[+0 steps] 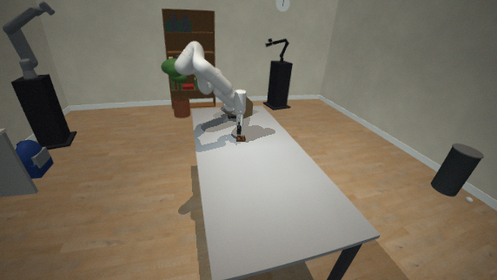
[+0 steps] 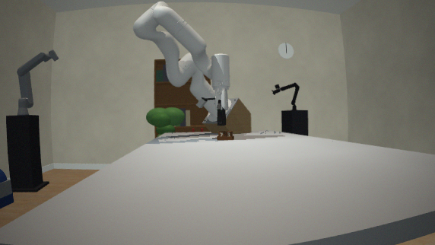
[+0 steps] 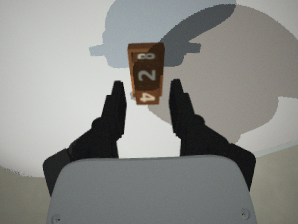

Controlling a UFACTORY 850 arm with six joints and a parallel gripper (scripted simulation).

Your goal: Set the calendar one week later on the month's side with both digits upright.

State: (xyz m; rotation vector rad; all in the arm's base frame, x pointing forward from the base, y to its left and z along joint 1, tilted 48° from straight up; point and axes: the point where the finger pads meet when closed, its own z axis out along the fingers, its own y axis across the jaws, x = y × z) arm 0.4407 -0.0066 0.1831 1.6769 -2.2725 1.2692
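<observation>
Now: the brown cube 60 mm below my hand. Round my hand: tray 80 mm below, 20 mm to the left, 10 mm ahead.
</observation>
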